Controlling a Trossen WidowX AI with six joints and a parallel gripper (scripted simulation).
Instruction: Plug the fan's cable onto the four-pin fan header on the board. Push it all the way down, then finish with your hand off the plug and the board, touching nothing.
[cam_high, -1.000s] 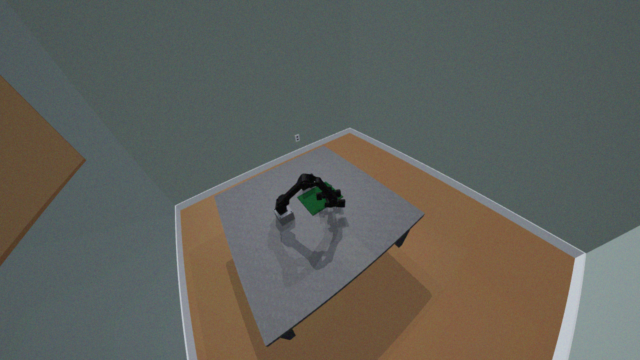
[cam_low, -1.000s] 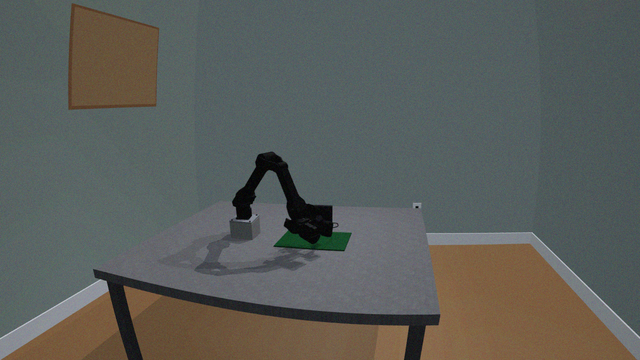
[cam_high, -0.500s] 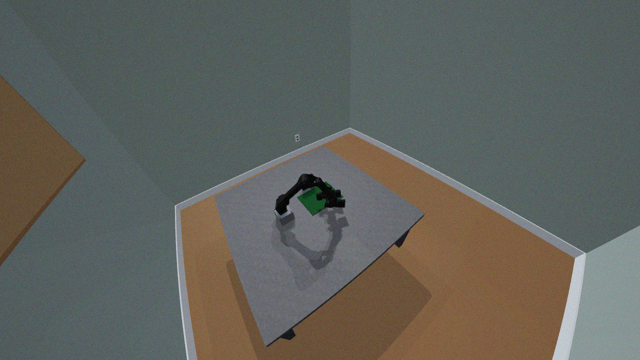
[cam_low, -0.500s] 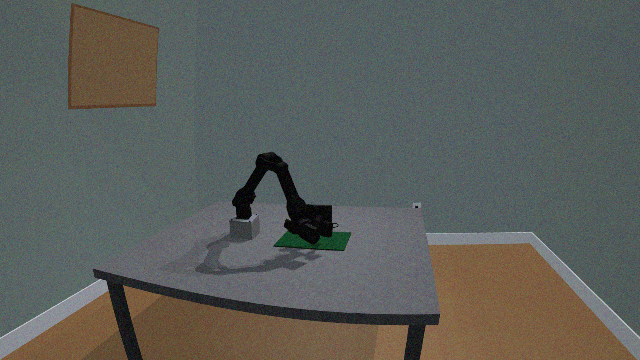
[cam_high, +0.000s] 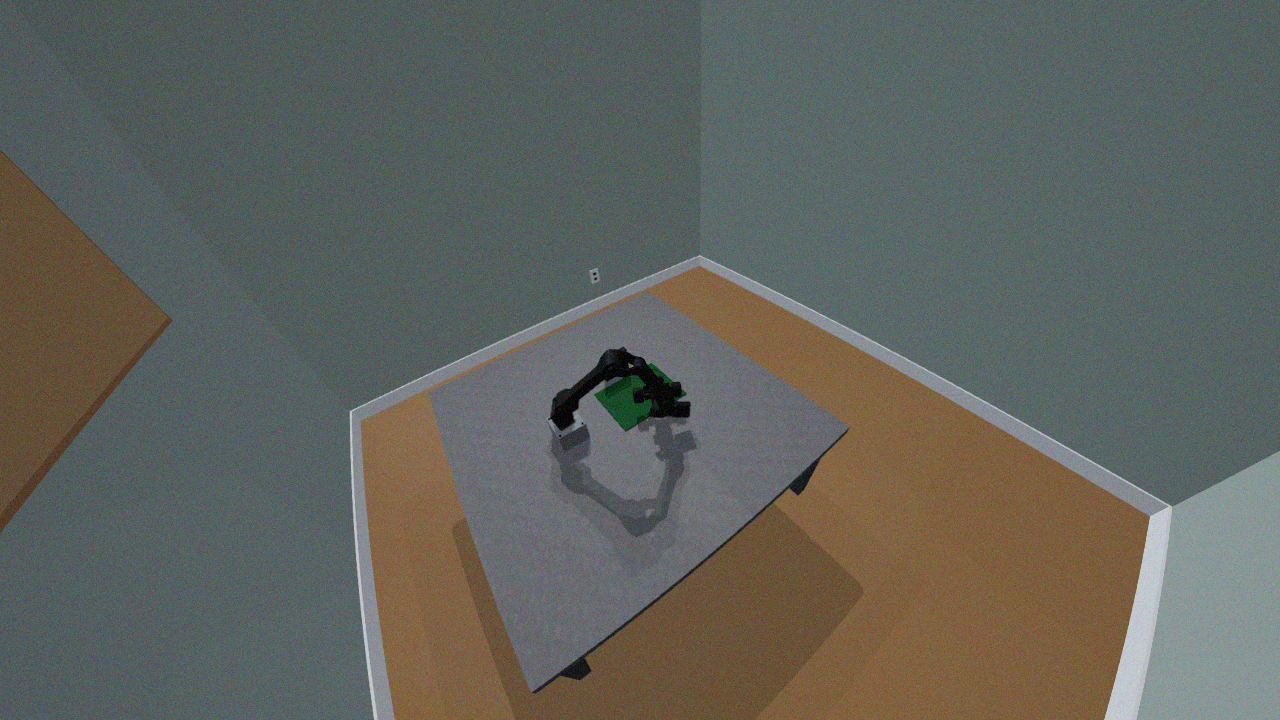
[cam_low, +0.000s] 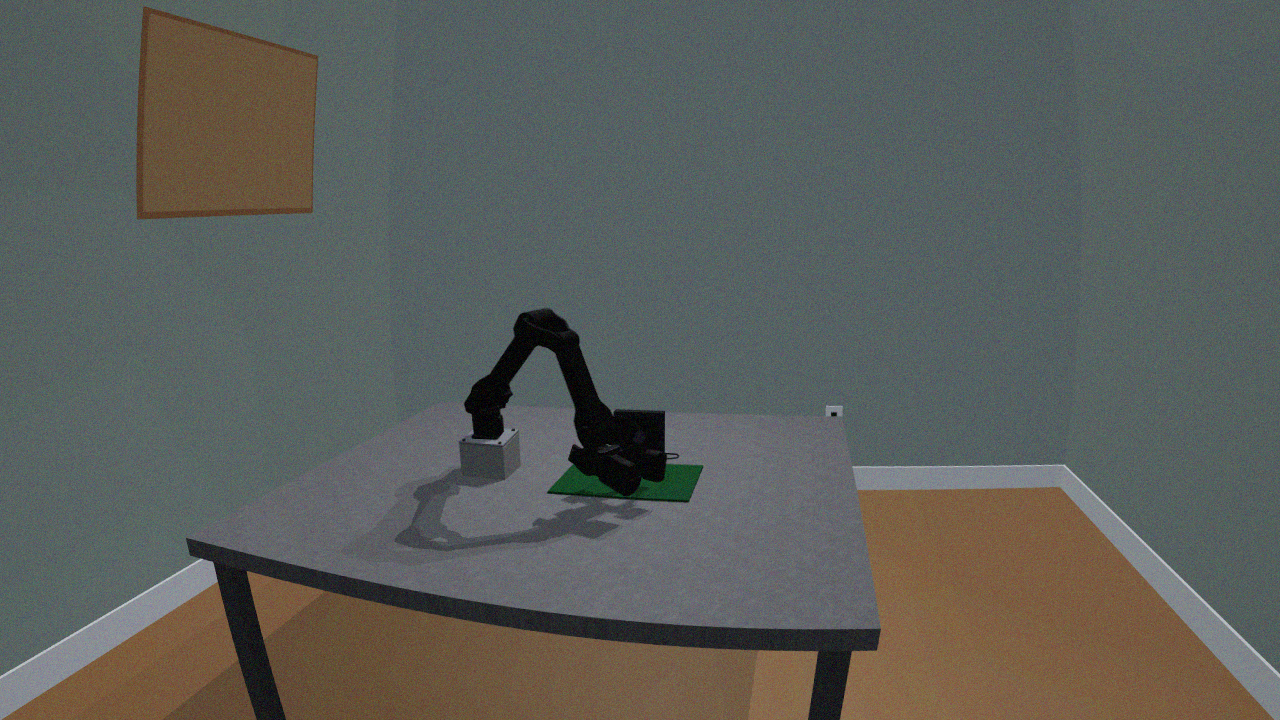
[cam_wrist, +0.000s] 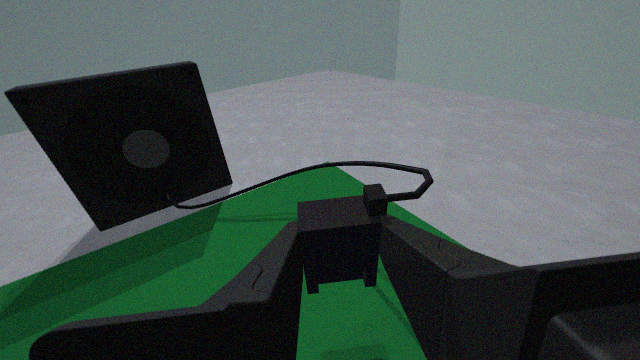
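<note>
My gripper tip is 70 mm above the white four-pin fan header, 60 mm past it and 30 mm to the right of it. From my gripper tip the other things lie so: green board (80 mm below, 50 mm behind, 30 mm to the left); black plug (10 mm below); fan (200 mm to the left, 50 mm behind, 10 mm below).
</note>
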